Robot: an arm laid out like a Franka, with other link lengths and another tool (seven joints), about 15 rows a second.
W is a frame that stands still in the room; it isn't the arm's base.
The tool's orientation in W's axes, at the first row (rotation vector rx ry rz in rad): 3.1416, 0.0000, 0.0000
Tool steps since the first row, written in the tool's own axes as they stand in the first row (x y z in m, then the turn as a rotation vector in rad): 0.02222, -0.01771, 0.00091, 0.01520, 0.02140, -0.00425; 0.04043, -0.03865, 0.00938, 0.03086, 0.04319, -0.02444; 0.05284, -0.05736, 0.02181, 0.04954, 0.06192, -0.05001; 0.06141, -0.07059, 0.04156, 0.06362, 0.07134, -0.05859; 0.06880, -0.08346, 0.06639, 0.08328, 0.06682, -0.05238; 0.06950, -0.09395, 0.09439, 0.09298, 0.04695, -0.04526; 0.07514, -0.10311, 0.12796, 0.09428, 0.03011, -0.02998; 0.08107, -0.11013, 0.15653, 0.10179, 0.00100, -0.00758; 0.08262, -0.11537, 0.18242, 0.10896, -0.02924, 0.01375; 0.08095, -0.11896, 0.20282, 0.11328, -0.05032, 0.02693; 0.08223, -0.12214, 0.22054, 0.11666, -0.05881, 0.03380; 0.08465, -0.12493, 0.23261, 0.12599, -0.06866, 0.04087
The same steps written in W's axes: 0.02222, 0.01771, -0.00091, 0.01520, -0.02140, 0.00425; 0.04043, 0.03865, -0.00938, 0.03086, -0.04319, 0.02444; 0.05284, 0.05736, -0.02181, 0.04954, -0.06192, 0.05001; 0.06141, 0.07059, -0.04156, 0.06362, -0.07134, 0.05859; 0.06880, 0.08346, -0.06639, 0.08328, -0.06682, 0.05238; 0.06950, 0.09395, -0.09439, 0.09298, -0.04695, 0.04526; 0.07514, 0.10311, -0.12796, 0.09428, -0.03011, 0.02998; 0.08107, 0.11013, -0.15653, 0.10179, -0.00100, 0.00758; 0.08262, 0.11537, -0.18242, 0.10896, 0.02924, -0.01375; 0.08095, 0.11896, -0.20282, 0.11328, 0.05032, -0.02693; 0.08223, 0.12214, -0.22054, 0.11666, 0.05881, -0.03380; 0.08465, 0.12493, -0.23261, 0.12599, 0.06866, -0.04087
